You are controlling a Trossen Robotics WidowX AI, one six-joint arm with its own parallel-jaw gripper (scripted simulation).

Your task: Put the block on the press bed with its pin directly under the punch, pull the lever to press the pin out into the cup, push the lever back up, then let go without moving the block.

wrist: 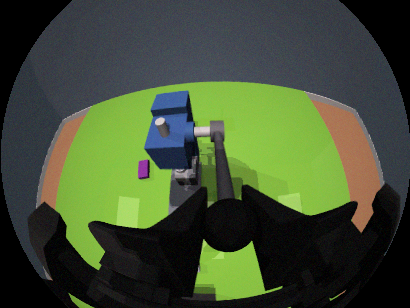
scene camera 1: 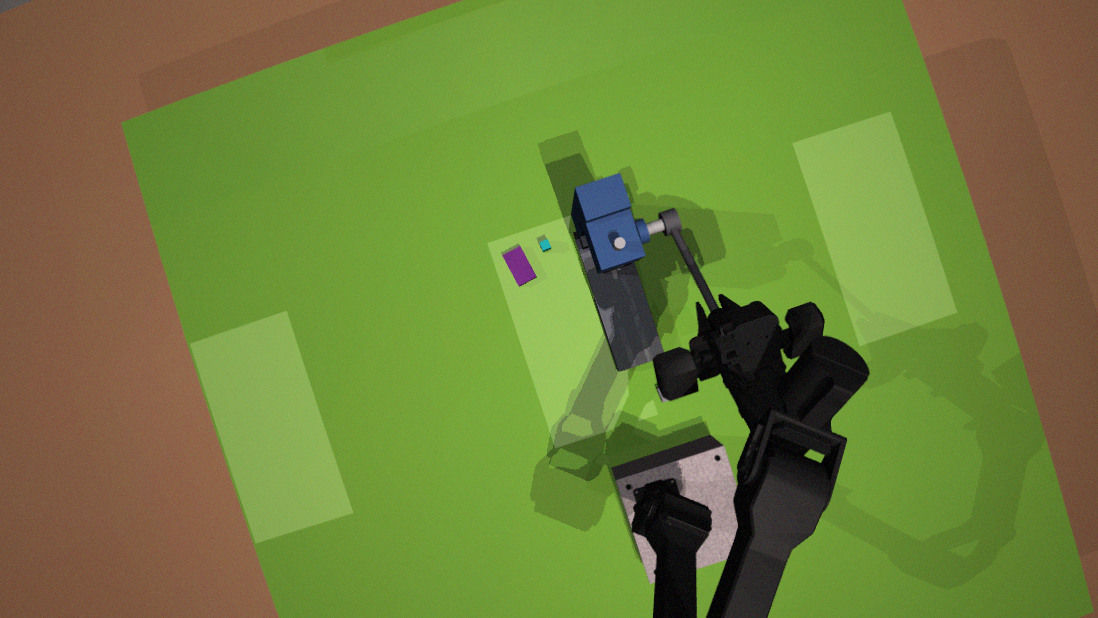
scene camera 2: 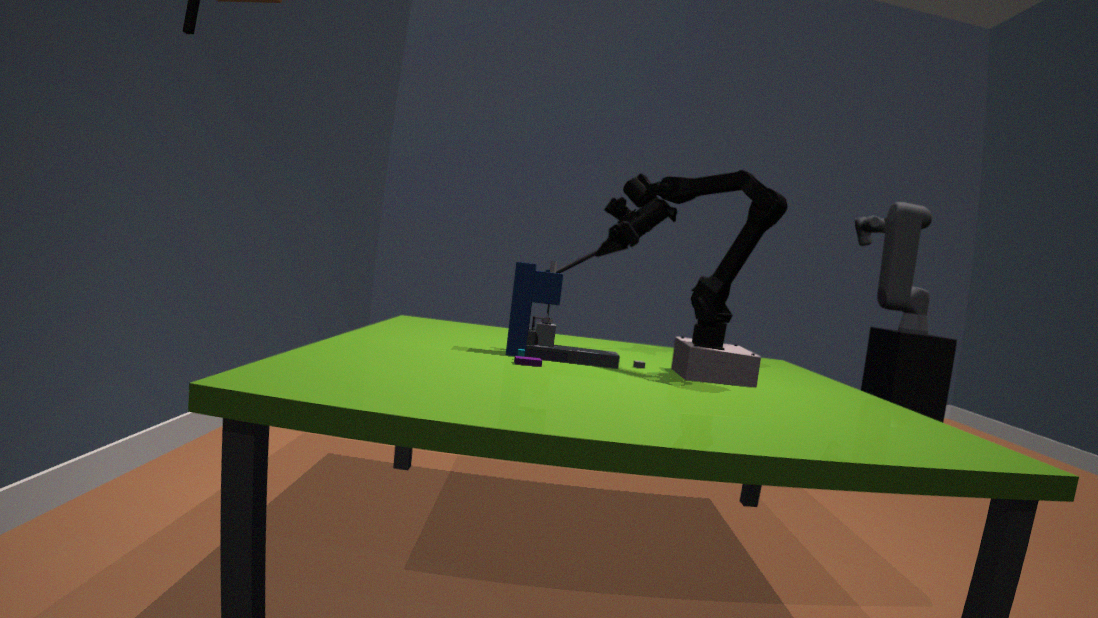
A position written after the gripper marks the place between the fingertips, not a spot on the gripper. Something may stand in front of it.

Note:
In view: the gripper [scene camera 1: 708, 300], a lever [scene camera 1: 669, 222] and a purple slab [scene camera 1: 516, 260].
The gripper is seen too in the wrist view [wrist: 224, 191] and in scene camera 2 [scene camera 2: 595, 255]. The lever is seen too in the wrist view [wrist: 230, 224].

